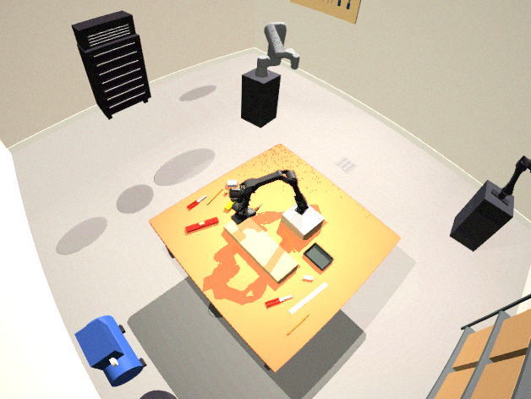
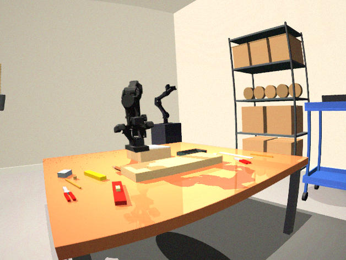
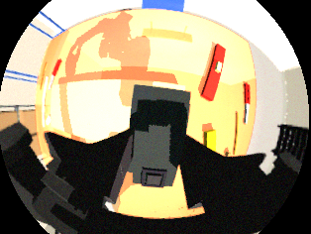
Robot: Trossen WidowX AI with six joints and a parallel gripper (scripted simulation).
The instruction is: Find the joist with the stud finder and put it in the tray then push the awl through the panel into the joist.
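Right now my gripper tip is 53 cm to the right of the dark tray, 15 cm past it and 13 cm above it. Round my gripper tip: awl (20 cm behind, 14 cm below, 2 cm to the right); dark stud finder (2 cm behind, 2 cm above); yellow block (18 cm to the right, 14 cm below, 13 cm behind).
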